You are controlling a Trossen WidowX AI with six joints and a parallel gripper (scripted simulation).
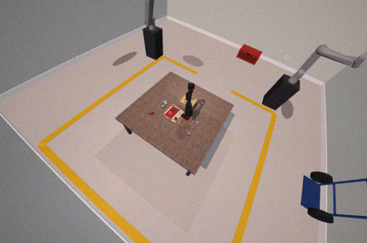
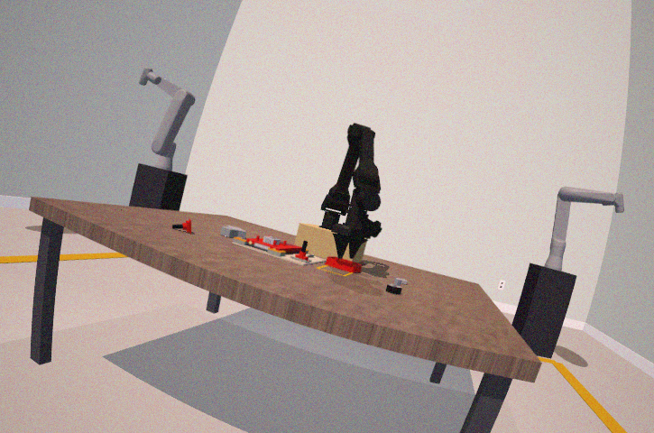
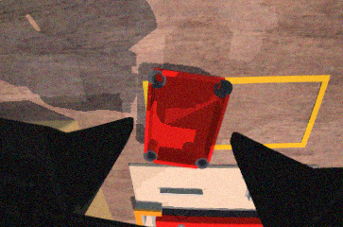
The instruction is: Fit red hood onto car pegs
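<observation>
Now: gripper tip 20 mm above the red hood. Also, from my gripper tip: black wheel (220 mm ahead, 170 mm to the left, 20 mm below); then grey engine block (80 mm ahead, 210 mm to the right, 10 mm below).
</observation>
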